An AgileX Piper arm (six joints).
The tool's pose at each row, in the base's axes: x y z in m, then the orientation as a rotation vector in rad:
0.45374, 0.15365, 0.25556, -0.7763, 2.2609, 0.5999
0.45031, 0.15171, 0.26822, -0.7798, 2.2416, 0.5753
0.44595, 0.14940, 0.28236, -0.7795, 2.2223, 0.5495
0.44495, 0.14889, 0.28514, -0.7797, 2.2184, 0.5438
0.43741, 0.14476, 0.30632, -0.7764, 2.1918, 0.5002
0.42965, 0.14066, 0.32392, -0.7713, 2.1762, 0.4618
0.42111, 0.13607, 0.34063, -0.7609, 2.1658, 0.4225
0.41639, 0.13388, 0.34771, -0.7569, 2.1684, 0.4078
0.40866, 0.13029, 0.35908, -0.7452, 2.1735, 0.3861
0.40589, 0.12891, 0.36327, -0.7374, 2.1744, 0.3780
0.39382, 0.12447, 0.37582, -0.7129, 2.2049, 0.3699
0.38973, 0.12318, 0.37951, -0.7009, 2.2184, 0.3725
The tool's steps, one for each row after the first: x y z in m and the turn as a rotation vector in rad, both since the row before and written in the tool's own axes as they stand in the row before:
-0.00623, 0.00343, -0.01119, 0.0173, -0.0141, -0.0171
-0.00684, 0.00374, -0.01279, 0.0196, -0.0152, -0.0152
-0.00129, 0.00072, -0.00261, 0.0042, -0.0029, -0.0034
-0.00987, 0.00514, -0.01997, 0.0340, -0.0209, -0.0219
-0.00758, 0.00402, -0.01770, 0.0304, -0.0118, -0.0151
-0.00657, 0.00344, -0.01784, 0.0328, -0.0084, -0.0102
-0.00220, 0.00170, -0.00833, 0.0118, 0.0028, -0.0014
-0.00340, 0.00261, -0.01355, 0.0195, 0.0035, 0.0020
-0.00125, 0.00077, -0.00500, 0.0087, -0.0007, 0.0026
-0.00169, 0.00428, -0.01737, 0.0124, 0.0211, 0.0232
-0.00007, 0.00154, -0.00544, 0.0014, 0.0084, 0.0130

